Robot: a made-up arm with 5 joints. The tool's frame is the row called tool.
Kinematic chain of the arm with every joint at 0, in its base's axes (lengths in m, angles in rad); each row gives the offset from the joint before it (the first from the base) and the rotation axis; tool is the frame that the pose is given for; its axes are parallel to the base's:
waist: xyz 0 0 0.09 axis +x
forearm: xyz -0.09 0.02 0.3 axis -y
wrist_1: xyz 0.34 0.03 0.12 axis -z
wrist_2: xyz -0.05 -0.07 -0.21 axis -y
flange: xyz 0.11 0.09 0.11 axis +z
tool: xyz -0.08 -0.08 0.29
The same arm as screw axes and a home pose.
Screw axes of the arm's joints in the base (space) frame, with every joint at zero. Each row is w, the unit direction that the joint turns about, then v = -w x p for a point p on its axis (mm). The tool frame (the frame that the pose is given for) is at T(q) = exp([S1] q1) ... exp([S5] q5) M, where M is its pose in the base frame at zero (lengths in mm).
S1 = (1, 0, 0, 0, 90, 0)
S2 = (0, -1, 0, 390, 0, 90)
S3 = (0, 0, -1, -50, 250, 0)
S4 = (0, -1, 0, 300, 0, -200)
S5 = (0, 0, 1, 70, -310, 0)
M =
1 0 0 230
0 1 0 -10
0 0 1 700
0 0 0 1

